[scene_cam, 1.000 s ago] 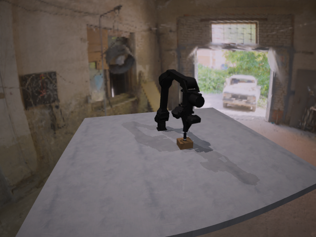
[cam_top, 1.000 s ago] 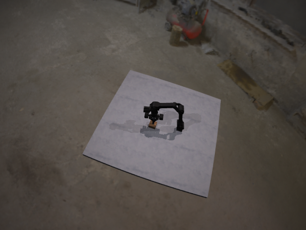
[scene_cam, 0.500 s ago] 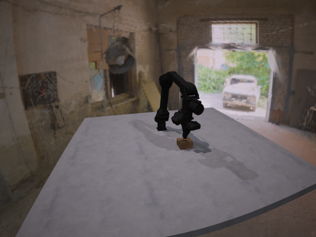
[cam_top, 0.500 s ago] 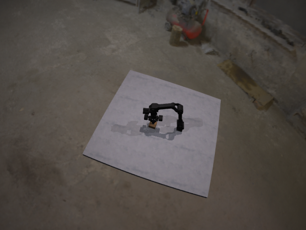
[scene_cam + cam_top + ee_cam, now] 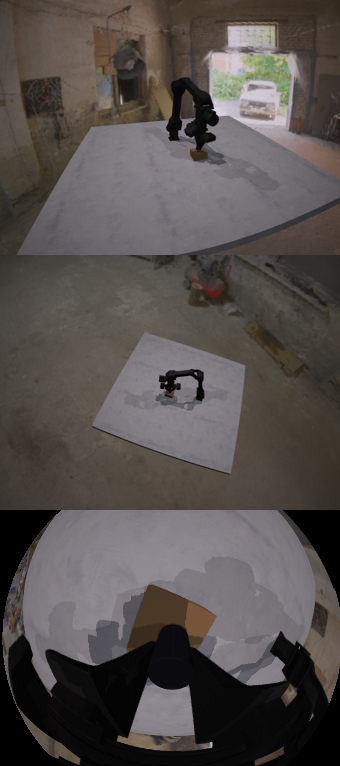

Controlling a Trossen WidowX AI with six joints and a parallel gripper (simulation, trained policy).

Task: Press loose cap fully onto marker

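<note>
Now: the black cap 1 cm above my gripper tip. The rest, counted from my gripper tip: brown holder block 4 cm below.
</note>
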